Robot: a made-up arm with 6 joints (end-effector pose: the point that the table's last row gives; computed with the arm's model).
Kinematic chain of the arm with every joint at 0, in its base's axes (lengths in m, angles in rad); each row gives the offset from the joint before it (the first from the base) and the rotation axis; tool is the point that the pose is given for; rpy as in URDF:
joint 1: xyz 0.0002 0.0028 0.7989 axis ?
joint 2: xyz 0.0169 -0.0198 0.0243 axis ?
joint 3: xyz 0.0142 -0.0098 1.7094 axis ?
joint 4: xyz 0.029 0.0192 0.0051 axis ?
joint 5: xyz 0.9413 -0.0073 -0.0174 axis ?
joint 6: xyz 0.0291 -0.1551 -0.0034 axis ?
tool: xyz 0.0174 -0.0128 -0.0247 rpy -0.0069 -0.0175 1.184
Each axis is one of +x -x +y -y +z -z.
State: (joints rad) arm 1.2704 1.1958 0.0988 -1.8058 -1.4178 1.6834
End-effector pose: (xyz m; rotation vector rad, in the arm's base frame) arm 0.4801 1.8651 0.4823 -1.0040 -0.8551 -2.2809
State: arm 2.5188 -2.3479 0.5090 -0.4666 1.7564 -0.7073
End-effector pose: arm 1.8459 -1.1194 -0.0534 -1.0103 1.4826 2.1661
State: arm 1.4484 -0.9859 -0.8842 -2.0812 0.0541 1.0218
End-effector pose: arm -0.1448 -0.3556 1.7319 1.4208 0.0496 2.2925
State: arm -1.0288 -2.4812 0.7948 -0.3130 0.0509 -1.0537
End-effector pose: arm -1.1817 1.6987 -0.5753 2.0559 0.8739 -1.8212
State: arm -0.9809 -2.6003 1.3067 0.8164 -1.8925 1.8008
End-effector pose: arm -0.9931 1.1554 -1.3737 -0.9817 -0.1515 -1.3496
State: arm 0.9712 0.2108 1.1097 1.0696 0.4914 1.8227
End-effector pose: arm 0.5634 0.6802 3.3862 -2.1213 -0.4219 -0.5468
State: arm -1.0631 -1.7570 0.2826 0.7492 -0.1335 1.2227
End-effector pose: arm -1.2283 1.8707 1.3744 -1.5130 0.5486 -1.7136
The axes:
joint 1: +z
joint 2: +y
joint 3: -y
joint 4: -x
joint 5: -y
joint 6: -x

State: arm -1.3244 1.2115 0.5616 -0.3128 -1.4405 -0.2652
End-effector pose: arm 0.4180 -2.2722 0.7502 2.1427 0.1585 -0.2302
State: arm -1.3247 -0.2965 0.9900 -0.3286 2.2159 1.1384
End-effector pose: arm -0.2323 0.1189 3.3581 1.9782 1.3076 1.6799
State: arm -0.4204 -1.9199 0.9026 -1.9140 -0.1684 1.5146
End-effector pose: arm -2.2615 1.0896 0.7286 -2.2202 -1.9414 0.7655
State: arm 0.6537 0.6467 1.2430 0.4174 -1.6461 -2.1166
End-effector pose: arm 1.5705 1.0051 2.7222 1.5247 -0.2509 0.1578
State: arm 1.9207 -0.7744 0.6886 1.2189 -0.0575 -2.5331
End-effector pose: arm 0.4714 -1.0908 3.0805 -1.6366 0.8379 -1.4920
